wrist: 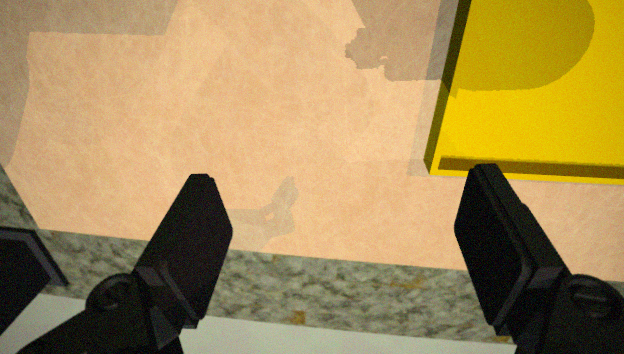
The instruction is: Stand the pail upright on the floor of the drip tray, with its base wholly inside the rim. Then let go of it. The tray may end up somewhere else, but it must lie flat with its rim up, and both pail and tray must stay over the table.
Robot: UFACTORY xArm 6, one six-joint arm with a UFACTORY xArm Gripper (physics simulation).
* my gripper: 337,200
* yellow drip tray: 530,93
